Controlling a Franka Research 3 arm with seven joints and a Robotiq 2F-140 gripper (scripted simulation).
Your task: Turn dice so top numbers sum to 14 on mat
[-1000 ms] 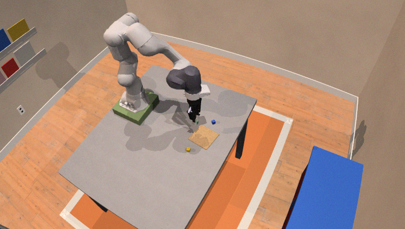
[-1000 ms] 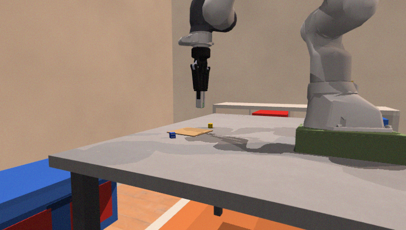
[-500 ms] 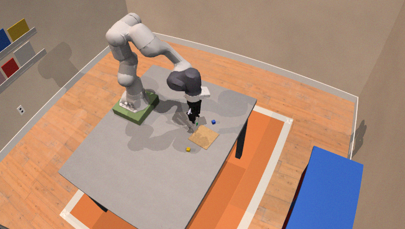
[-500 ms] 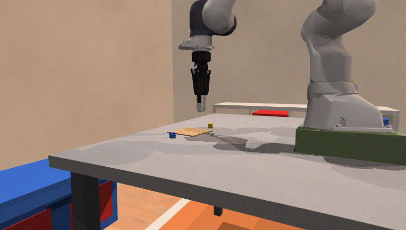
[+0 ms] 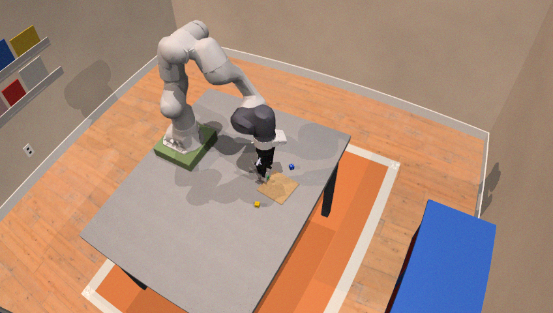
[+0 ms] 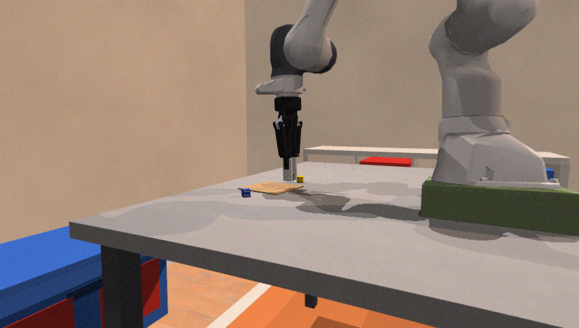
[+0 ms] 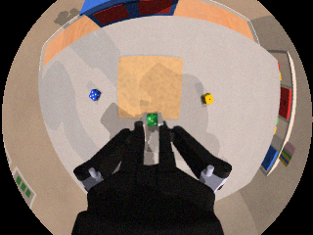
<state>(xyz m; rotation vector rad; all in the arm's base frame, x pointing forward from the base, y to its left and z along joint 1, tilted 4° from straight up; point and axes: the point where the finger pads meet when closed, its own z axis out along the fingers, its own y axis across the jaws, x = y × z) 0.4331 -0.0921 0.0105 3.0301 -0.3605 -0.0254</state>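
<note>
My gripper is now 6 cm short of the tan mat, 6 cm above it and 1 cm to the left of it. From my hand the other things lie so: yellow die: 13 cm to the right, 5 cm below; then blue die: 11 cm to the left, 9 cm ahead, 5 cm below; then green die: 2 cm below.
</note>
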